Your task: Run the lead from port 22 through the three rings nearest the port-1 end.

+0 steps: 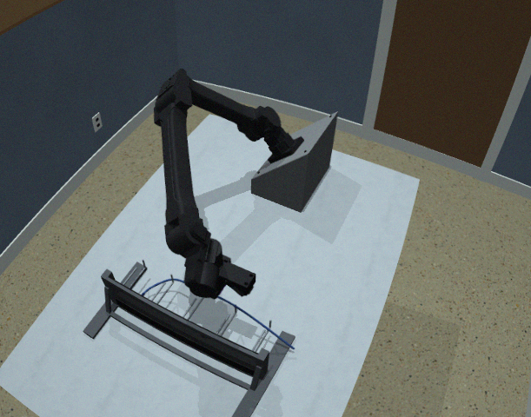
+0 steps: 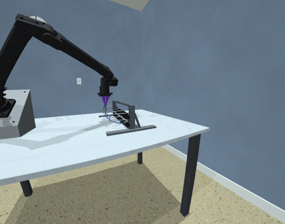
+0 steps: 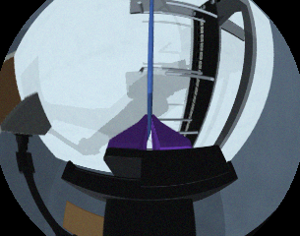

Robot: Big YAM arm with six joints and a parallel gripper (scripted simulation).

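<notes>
The dark rack is 11 cm ahead of my hand, 4 cm to the right of it and 6 cm below it.
</notes>
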